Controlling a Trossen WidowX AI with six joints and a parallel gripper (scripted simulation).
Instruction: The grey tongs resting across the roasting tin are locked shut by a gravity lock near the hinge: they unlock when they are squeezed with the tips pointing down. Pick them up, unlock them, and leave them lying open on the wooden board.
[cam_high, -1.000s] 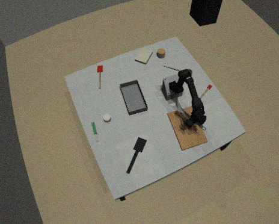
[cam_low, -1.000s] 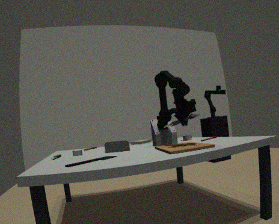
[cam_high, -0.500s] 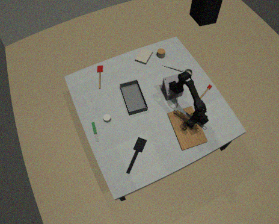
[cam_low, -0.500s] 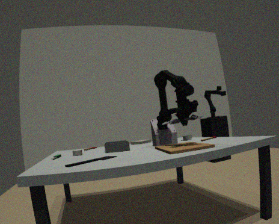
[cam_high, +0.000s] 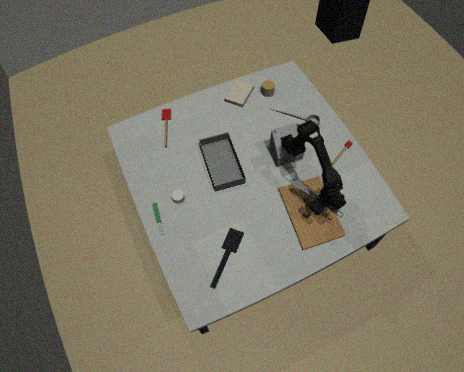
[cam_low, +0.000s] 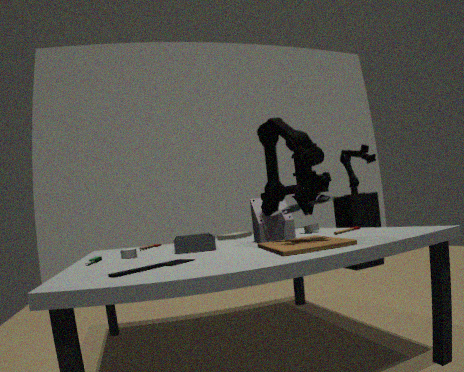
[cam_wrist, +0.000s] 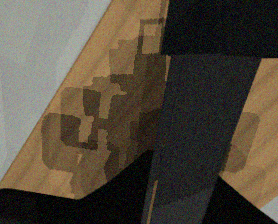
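My gripper tip is 10 cm above the wooden board, 2 cm to the left of it and 2 cm short of it. The rest, counted from my gripper tip: red brush (34 cm behind, 29 cm to the right, 10 cm below); then roasting tin (47 cm to the right, 34 cm ahead, 8 cm below); then black spatula (51 cm ahead, 10 cm below, 2 cm to the left).
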